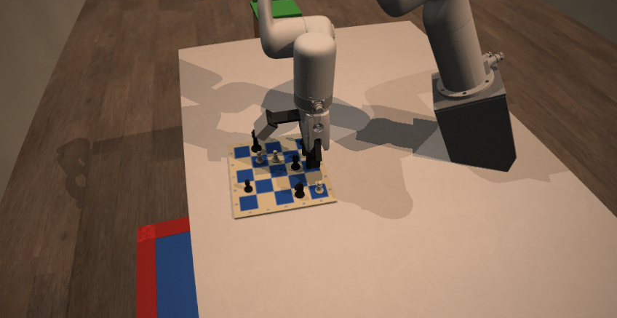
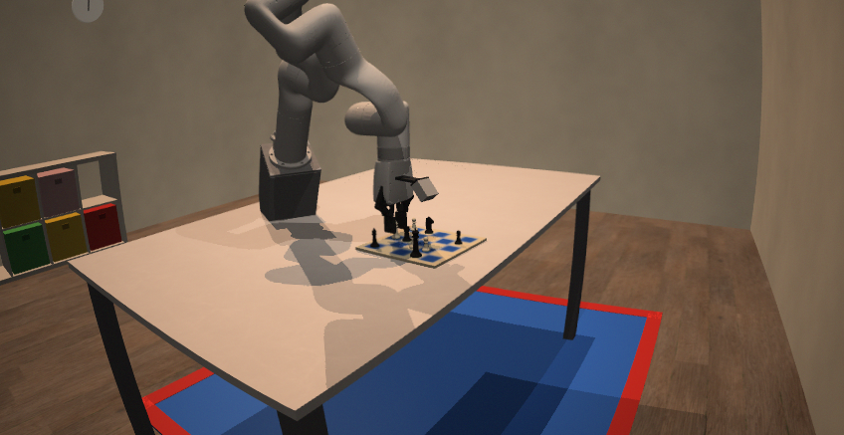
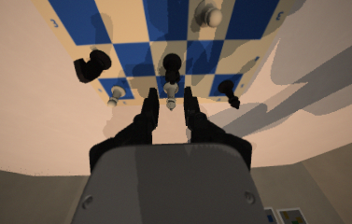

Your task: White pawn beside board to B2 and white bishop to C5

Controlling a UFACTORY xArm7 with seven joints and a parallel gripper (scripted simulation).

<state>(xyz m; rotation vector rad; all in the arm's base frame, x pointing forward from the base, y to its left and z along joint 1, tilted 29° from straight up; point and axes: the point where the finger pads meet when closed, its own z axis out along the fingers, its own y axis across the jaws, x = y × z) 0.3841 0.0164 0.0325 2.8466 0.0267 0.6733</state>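
Now: the white bishop 2 cm below my hand. Round my hand: black pawn: 15 cm ahead, 4 cm to the left, 2 cm below; then chessboard: 8 cm ahead, 4 cm below; then tall black piece: 11 cm ahead, 8 cm to the right, 1 cm below.
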